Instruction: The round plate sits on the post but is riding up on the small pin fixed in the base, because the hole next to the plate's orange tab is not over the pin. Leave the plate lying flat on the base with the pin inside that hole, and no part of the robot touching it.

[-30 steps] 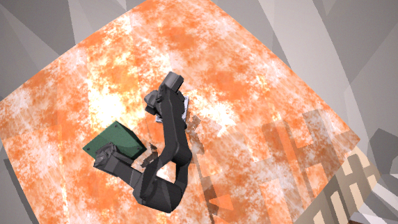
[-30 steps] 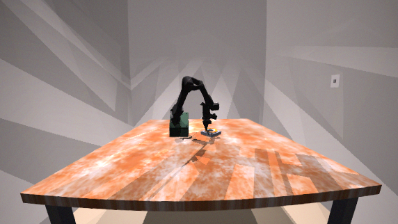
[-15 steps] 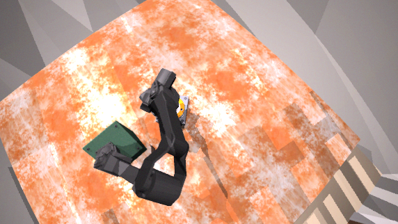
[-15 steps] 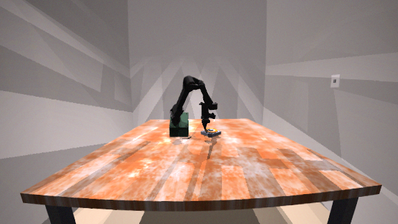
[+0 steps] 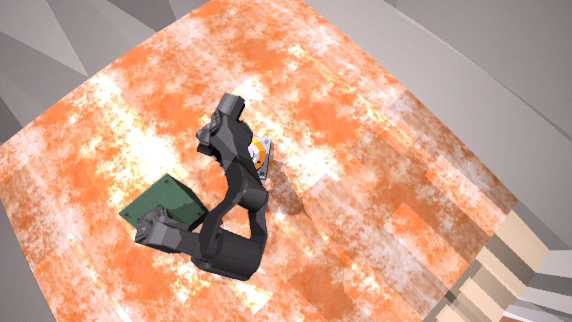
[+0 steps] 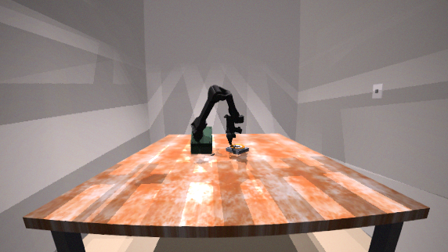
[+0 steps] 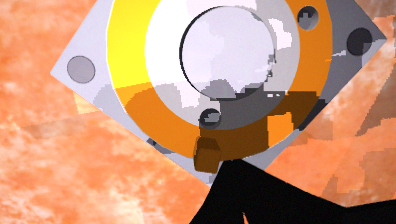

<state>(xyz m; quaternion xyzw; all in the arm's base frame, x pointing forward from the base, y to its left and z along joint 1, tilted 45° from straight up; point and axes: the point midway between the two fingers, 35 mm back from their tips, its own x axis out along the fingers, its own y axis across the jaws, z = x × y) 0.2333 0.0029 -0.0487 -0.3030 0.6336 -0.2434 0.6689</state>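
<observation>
My gripper tip is now 50 mm short of the grey square base and 20 mm above it. The rest, counted from my gripper tip: plate 30 mm ahead, 10 mm to the left, 10 mm below.
</observation>
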